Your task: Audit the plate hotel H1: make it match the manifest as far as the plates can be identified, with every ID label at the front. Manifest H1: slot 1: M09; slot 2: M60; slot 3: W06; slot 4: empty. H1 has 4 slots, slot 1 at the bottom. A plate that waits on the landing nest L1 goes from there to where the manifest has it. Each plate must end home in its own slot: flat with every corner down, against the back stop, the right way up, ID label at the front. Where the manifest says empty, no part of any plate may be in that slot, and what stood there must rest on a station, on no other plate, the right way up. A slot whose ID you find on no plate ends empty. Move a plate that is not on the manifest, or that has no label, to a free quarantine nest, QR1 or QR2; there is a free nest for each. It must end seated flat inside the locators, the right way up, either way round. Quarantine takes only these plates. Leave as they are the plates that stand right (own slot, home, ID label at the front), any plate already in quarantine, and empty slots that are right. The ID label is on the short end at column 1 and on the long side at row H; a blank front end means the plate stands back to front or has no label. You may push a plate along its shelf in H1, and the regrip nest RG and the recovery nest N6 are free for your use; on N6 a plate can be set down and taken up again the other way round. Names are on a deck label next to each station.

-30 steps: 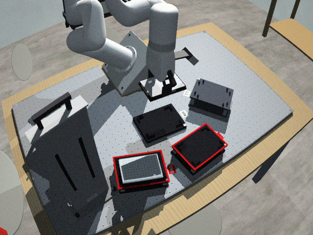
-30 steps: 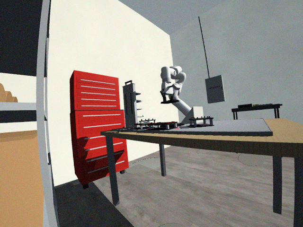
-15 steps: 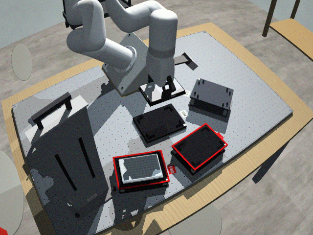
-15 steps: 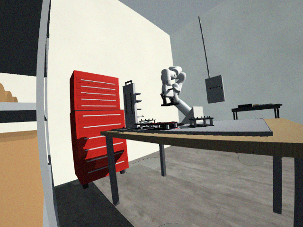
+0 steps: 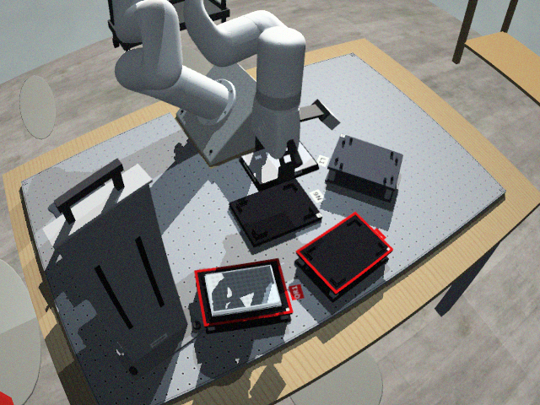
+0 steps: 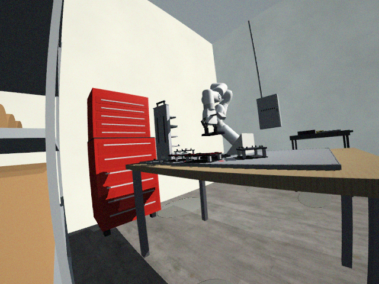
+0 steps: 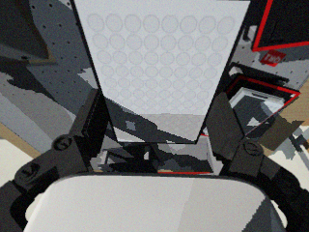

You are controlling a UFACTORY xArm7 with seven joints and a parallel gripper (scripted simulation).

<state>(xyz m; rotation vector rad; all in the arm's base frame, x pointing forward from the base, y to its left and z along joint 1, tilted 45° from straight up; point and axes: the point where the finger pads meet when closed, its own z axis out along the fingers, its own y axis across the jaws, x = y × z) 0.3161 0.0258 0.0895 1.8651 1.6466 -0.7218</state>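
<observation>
Now: the black nest N6 10 mm to the left of my hand and 160 mm below it. Also, from my hand: deck label 70 mm behind, 190 mm to the left, 170 mm below; white well plate 150 mm ahead, 160 mm to the right, 120 mm below; dark-framed plate 10 mm to the left, 10 mm below.
</observation>
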